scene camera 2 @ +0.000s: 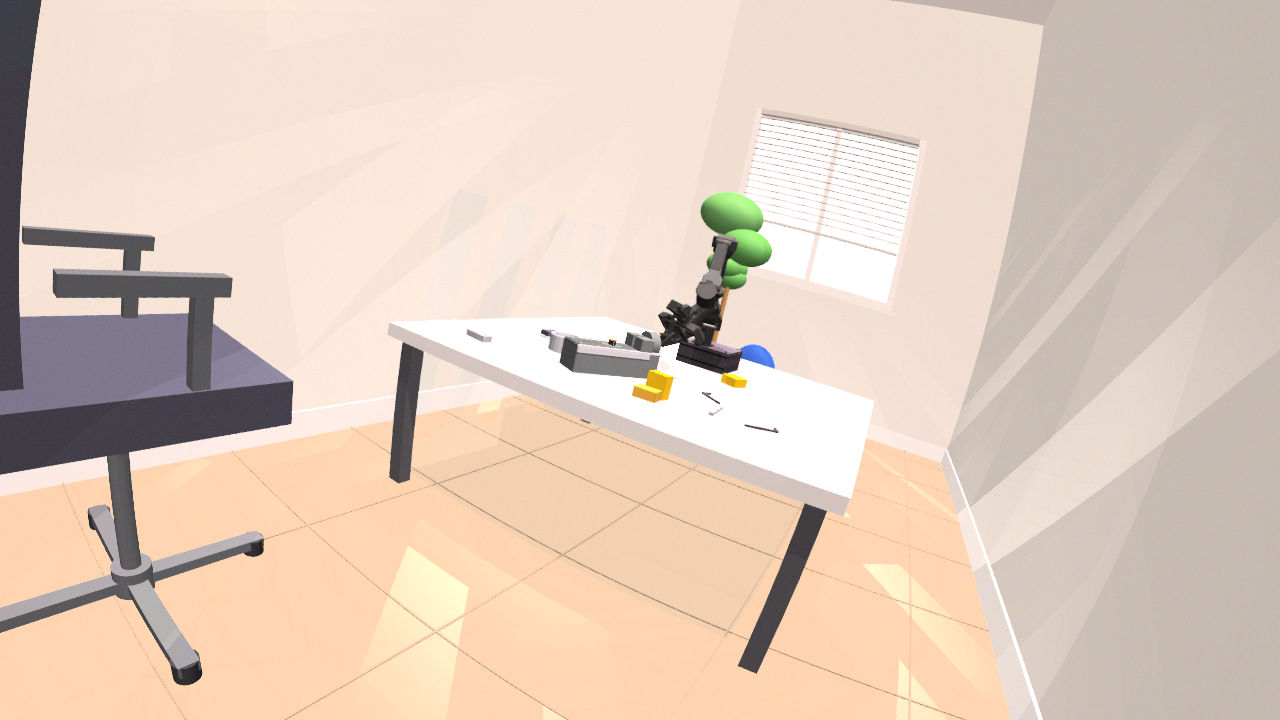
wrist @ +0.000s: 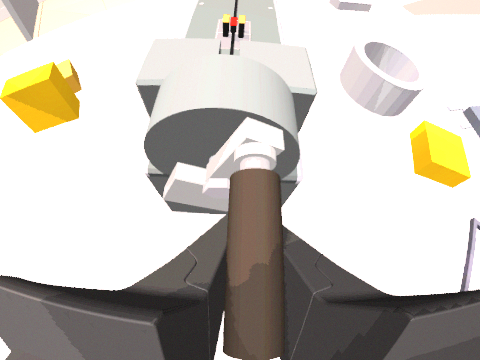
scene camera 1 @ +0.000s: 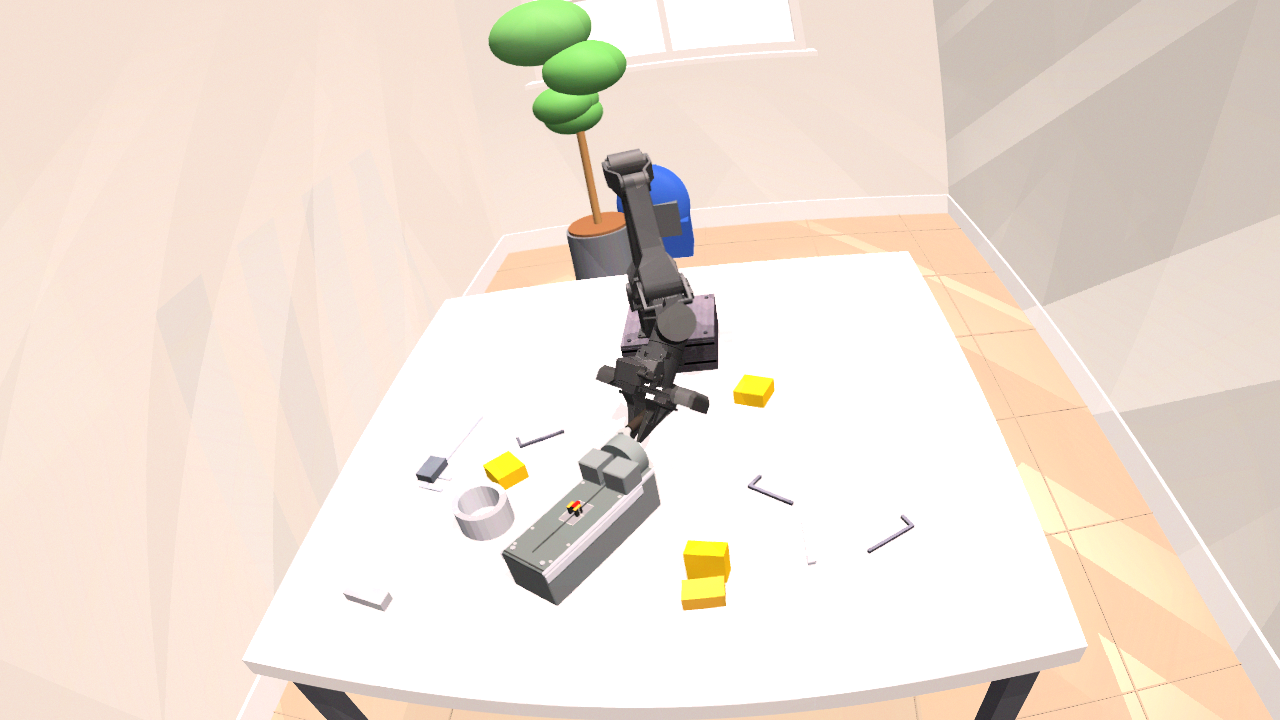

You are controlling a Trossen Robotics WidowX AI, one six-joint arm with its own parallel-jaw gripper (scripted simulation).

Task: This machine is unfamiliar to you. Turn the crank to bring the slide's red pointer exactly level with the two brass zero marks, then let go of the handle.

Labels:
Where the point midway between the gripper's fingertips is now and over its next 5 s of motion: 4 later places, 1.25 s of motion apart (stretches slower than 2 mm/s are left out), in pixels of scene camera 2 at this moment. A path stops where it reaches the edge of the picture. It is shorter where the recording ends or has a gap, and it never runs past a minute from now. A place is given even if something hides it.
The gripper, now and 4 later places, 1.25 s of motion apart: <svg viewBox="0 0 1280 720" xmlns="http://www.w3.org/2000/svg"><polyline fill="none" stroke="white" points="659,345 661,345 665,353 665,354 648,309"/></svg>

